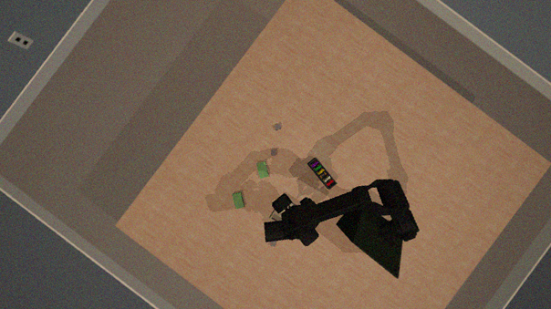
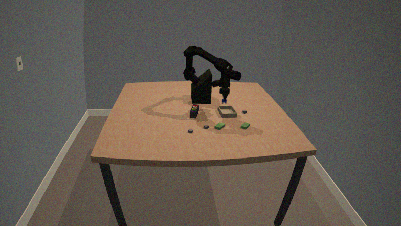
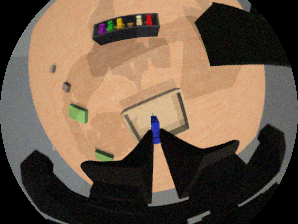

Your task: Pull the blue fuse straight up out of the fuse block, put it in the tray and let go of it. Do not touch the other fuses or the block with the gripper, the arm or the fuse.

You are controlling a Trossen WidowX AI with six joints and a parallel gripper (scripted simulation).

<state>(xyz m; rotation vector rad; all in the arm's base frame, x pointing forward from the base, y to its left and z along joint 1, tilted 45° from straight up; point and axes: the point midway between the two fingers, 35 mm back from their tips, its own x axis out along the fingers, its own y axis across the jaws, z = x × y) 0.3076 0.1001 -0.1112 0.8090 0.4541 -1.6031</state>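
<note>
Now: the blue fuse 10 mm below my gripper tip. Round my gripper tip: tray: 100 mm below, 30 mm to the left, 10 mm behind.
</note>
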